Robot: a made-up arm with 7 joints. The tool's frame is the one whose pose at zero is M. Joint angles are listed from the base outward.
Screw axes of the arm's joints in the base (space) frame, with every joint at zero. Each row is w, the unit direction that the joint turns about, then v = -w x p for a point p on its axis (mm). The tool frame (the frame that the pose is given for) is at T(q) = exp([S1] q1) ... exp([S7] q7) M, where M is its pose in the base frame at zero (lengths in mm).
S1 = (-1, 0, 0, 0, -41, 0)
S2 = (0, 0, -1, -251, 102, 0)
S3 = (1, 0, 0, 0, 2, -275)
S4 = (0, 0, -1, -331, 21, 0)
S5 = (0, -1, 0, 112, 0, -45)
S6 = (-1, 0, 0, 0, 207, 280)
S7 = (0, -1, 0, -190, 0, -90)
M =
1 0 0 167
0 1 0 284
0 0 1 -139
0 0 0 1
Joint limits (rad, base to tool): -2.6..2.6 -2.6..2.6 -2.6..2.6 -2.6..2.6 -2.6..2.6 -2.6..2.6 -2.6..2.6
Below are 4 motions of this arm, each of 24 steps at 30 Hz.
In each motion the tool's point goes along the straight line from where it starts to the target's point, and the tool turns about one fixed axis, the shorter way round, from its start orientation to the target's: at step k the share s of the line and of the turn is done. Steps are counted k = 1, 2, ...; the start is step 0. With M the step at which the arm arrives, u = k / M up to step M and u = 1 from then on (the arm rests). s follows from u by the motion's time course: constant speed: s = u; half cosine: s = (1 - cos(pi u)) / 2; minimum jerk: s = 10 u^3 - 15 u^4 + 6 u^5.
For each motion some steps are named. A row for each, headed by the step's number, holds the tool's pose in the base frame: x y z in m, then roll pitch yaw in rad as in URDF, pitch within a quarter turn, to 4 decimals.
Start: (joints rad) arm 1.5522 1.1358 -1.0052 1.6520 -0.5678 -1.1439 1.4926
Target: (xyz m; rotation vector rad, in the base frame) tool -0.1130 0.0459 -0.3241 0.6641 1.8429 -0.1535
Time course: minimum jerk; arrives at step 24
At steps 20, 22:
20: -0.1077 0.0352 -0.3273 2.6322 1.1251 2.1257
22: -0.1122 0.0444 -0.3246 2.6306 1.1256 2.1234

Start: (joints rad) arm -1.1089 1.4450 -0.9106 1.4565 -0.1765 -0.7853 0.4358
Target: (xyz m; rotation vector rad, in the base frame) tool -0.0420 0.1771 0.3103 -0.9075 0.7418 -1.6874
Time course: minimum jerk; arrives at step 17
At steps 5, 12, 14, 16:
5: -0.0350 0.2690 0.3619 -0.5434 -0.4840 -2.1128
12: -0.0407 0.1940 0.3198 -0.9318 -0.2740 -1.8084
14: -0.0417 0.1816 0.3128 -0.9866 -0.2300 -1.7689
16: -0.0420 0.1773 0.3104 -1.0051 -0.2142 -1.7559

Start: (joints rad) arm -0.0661 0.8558 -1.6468 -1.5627 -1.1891 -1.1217 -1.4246
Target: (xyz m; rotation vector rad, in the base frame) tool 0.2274 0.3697 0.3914 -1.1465 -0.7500 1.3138
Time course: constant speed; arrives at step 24
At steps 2, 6, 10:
2: 0.0117 0.2606 0.2351 -1.9336 -0.3950 2.4812
6: 0.0509 0.2804 0.2636 -1.7601 -0.3531 2.2488
10: 0.0901 0.3003 0.2920 -1.6044 -0.2762 2.0316

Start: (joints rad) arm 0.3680 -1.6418 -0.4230 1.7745 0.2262 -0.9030 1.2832
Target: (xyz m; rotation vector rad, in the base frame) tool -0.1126 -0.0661 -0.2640 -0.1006 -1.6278 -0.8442
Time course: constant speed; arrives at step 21
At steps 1, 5, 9, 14, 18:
1: 0.1466 -0.0329 -0.1176 2.2941 -0.9721 -1.9808
5: 0.0948 -0.0395 -0.1469 2.1548 -0.9897 -2.0273
9: 0.0429 -0.0462 -0.1761 2.0129 -1.0109 -2.0703
14: -0.0219 -0.0545 -0.2128 1.8305 -1.0416 -2.1172
18: -0.0737 -0.0611 -0.2420 1.6792 -1.0690 -2.1479

